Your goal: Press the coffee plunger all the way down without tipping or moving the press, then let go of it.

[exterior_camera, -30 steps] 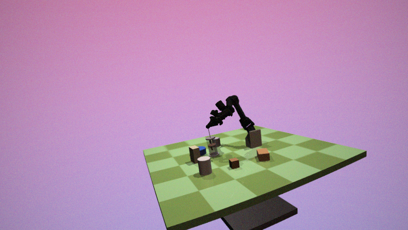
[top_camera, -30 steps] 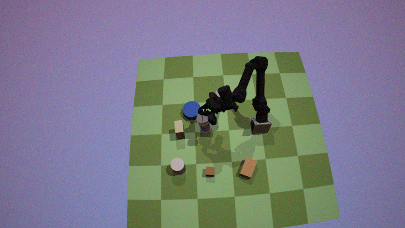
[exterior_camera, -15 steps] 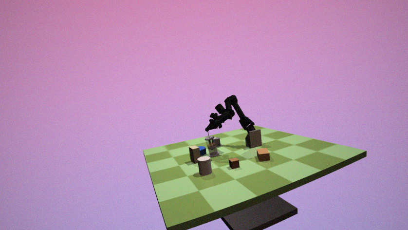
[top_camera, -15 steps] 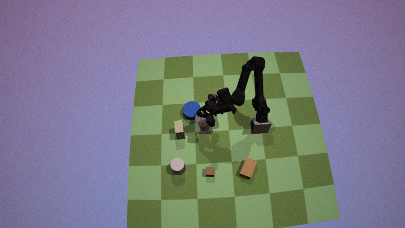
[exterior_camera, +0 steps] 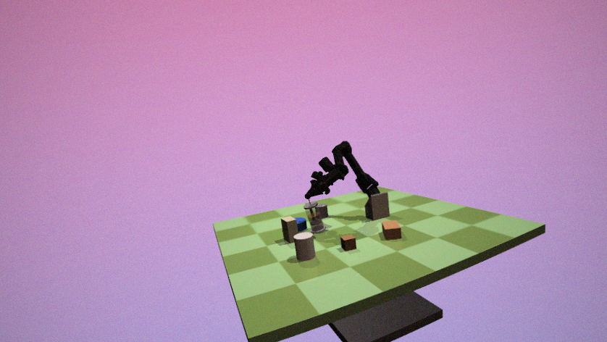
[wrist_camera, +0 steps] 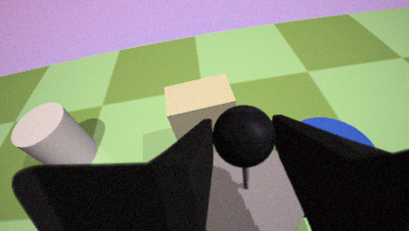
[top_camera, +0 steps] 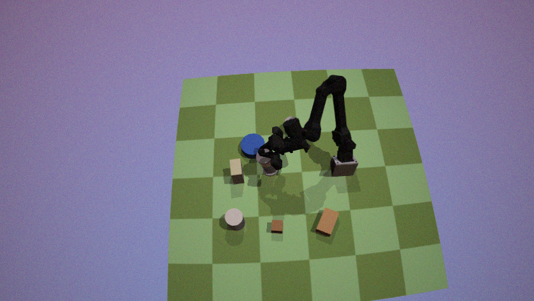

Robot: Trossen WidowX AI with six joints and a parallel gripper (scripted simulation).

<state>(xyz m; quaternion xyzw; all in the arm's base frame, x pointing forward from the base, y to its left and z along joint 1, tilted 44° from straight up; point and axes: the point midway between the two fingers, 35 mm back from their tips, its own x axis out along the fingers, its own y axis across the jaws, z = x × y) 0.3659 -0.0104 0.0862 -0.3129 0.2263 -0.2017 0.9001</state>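
My gripper tip is 9 cm above the coffee press, 3 cm past it and 1 cm to the left of it. From my gripper tip the other things lie so: small brown cube 30 cm to the left, 17 cm below, 2 cm behind; then blue disc 17 cm below, 13 cm to the right, 2 cm ahead.
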